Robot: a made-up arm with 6 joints.
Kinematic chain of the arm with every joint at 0, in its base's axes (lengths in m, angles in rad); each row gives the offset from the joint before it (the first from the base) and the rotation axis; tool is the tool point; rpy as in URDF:
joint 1: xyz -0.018 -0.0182 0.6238 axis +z
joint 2: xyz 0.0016 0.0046 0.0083 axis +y
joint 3: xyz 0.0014 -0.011 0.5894 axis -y
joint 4: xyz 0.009 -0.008 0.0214 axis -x
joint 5: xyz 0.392 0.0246 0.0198 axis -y
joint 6: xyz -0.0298 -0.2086 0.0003 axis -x
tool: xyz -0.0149 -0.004 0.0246 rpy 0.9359 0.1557 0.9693
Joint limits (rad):
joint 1: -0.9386..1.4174
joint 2: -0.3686..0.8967
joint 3: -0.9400..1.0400
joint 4: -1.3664..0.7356
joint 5: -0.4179..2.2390
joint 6: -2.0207..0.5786
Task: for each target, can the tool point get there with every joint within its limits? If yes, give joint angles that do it. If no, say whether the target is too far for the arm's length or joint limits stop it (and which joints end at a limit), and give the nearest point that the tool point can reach.
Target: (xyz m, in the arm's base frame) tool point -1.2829 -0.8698 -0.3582
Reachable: no: too far | nearest point 0.0101 -0.4268 0.5765 | short by 1.656 m
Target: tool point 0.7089 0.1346 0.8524
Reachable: yes | joints 0.3433 0.6588 0.4650 -1.0270 2.0291 -1.0459
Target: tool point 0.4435 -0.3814 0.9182
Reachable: yes | joints -0.3193 0.3579 -0.1351 -0.3805 1.9764 -1.8255
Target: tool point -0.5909 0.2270 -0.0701
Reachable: no: joint limits stop it (at a limit: joint 1, joint 2, joint 4, joint 6) | nearest point 0.0731 0.3048 0.5487 | short by 0.911 m
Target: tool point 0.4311 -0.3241 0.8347
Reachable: yes | joints -0.4340 0.5253 0.0286 -1.1674 0.9203 -0.1904
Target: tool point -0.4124 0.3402 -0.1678
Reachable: no: joint limits stop it (at a limit: joint 1, joint 2, joint 4, joint 6) | nearest point 0.0880 0.3652 0.5307 | short by 0.860 m
